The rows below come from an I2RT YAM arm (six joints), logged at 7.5 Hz.
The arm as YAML. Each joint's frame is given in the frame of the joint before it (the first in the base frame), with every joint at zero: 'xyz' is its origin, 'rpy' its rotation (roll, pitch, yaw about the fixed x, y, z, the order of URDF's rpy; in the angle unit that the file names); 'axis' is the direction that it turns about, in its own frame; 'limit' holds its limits. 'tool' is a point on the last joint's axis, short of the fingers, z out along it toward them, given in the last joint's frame.
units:
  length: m
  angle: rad
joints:
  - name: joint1
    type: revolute
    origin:
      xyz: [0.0, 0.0, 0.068]
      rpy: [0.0, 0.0, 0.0]
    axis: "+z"
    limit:
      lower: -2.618
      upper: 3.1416
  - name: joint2
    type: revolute
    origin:
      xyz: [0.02, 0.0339, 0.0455]
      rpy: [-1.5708, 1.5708, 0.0]
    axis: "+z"
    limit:
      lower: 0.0
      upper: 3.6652
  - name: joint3
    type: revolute
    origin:
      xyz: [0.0, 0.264, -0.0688]
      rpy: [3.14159, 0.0, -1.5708]
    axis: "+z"
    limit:
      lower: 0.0
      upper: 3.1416
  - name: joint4
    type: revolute
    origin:
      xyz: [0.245, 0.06, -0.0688]
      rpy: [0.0, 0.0, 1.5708]
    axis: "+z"
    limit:
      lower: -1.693
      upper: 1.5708
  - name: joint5
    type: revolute
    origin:
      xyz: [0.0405, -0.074, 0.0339]
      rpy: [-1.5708, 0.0, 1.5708]
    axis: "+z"
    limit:
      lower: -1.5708
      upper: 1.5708
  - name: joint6
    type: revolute
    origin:
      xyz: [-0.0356, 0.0, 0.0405]
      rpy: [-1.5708, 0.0, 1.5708]
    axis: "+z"
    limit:
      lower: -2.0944
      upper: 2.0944
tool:
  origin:
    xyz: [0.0, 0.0, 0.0]
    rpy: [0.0, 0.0, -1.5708]
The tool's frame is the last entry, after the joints.
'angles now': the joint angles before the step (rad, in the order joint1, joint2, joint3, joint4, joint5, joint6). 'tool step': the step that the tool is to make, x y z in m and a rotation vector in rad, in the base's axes. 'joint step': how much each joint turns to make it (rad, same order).
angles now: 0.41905 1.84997 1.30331 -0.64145 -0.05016 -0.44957
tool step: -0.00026 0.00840 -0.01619 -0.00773 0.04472 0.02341
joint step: 0.01946 0.04576 -0.00001 0.00191 -0.01221 0.00039
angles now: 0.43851 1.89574 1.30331 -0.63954 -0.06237 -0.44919
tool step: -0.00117 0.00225 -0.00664 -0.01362 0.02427 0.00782
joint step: 0.00686 0.01754 -0.00003 -0.01029 0.00152 -0.00153
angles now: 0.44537 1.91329 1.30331 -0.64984 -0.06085 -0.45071
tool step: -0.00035 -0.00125 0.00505 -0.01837 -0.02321 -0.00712
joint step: 0.00000 -0.01411 0.00041 -0.00156 0.02747 -0.00153
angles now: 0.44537 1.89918 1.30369 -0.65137 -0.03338 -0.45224
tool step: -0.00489 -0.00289 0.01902 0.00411 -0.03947 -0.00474
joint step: 0.00000 -0.05569 0.00002 -0.01832 0.01411 0.00000
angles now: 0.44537 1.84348 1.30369 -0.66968 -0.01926 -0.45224
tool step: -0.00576 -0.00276 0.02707 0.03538 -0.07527 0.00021
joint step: 0.00001 -0.07707 0.00001 0.00609 0.00038 -0.00038
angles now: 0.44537 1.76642 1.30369 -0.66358 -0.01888 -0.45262
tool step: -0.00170 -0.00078 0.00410 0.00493 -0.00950 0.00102
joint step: 0.00000 -0.01375 -0.00194 -0.00113 -0.00076 -0.00076
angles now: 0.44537 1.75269 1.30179 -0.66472 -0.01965 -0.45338
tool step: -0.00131 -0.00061 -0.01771 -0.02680 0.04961 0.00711
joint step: 0.00000 0.02900 -0.02672 -0.00075 -0.00038 -0.00764
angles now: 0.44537 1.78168 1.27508 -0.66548 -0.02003 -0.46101
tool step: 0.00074 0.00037 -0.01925 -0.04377 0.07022 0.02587
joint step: 0.00000 0.05150 -0.00189 -0.02940 -0.00038 -0.02747
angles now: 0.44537 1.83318 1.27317 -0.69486 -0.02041 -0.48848
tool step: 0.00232 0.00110 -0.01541 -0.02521 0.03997 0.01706
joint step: 0.00002 0.04463 -0.00001 -0.00265 0.00039 -0.01791
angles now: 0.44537 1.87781 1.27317 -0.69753 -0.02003 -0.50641
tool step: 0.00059 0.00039 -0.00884 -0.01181 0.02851 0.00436
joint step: 0.00001 0.02520 0.00003 -0.00573 -0.00266 -0.00381
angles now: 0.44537 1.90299 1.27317 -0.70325 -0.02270 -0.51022
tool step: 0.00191 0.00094 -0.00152 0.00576 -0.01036 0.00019
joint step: 0.00000 0.00571 -0.00003 0.01757 -0.00076 -0.00001
